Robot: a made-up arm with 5 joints.
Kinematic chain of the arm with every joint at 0, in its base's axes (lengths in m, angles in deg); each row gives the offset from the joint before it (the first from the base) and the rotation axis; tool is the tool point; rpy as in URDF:
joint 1: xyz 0 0 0.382 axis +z
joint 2: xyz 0 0 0 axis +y
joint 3: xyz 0.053 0 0.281 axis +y
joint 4: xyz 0.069 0 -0.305 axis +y
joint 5: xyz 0.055 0 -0.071 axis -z
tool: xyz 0 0 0 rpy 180 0 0
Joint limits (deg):
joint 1: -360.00..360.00
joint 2: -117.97..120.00
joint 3: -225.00..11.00
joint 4: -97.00..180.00
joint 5: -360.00..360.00
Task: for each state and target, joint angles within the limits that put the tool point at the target. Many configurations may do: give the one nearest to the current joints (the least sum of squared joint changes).
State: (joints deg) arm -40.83 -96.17 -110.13 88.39 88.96
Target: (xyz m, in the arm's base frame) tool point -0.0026 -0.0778 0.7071
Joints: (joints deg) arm -91.91 -65.49 -53.14 97.50 88.96
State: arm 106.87 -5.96 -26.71 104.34 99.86
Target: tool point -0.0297 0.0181 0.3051
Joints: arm 148.64 7.21 0.31 95.48 99.86
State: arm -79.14 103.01 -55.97 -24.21 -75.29
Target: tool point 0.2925 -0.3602 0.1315
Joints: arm -50.92 65.30 -71.18 -31.25 -75.29
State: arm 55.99 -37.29 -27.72 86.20 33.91
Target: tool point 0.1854 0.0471 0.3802
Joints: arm 14.25 -19.90 -18.88 81.46 33.91
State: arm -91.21 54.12 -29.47 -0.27 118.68
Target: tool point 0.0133 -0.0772 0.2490
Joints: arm -80.23 15.60 11.00 -6.06 118.68
